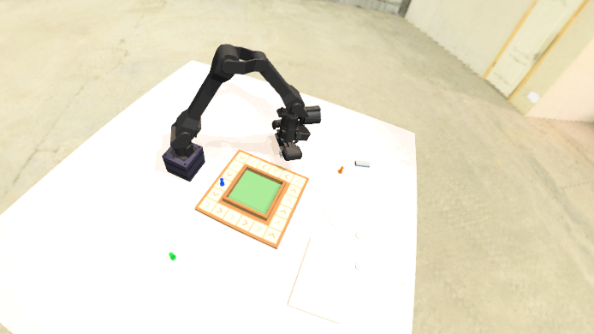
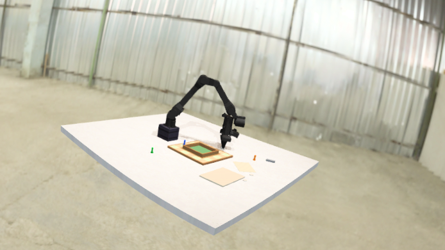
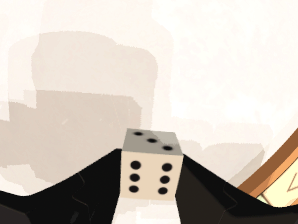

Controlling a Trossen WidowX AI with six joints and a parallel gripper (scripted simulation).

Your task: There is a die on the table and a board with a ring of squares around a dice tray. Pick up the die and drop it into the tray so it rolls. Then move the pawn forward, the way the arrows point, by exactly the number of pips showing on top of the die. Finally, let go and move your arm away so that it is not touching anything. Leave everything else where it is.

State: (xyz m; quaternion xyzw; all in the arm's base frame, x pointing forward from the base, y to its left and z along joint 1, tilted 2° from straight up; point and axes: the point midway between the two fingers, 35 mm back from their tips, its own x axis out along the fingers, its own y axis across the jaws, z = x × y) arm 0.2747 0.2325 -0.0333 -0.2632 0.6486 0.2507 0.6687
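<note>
My gripper tip is 240 mm to the left of the blue pawn, 120 mm past it and 20 mm below it. Also, from my gripper tip: dice tray (210 mm to the right); small grey block (300 mm ahead, 120 mm to the left); orange pawn (230 mm ahead, 40 mm to the left, 10 mm above).
</note>
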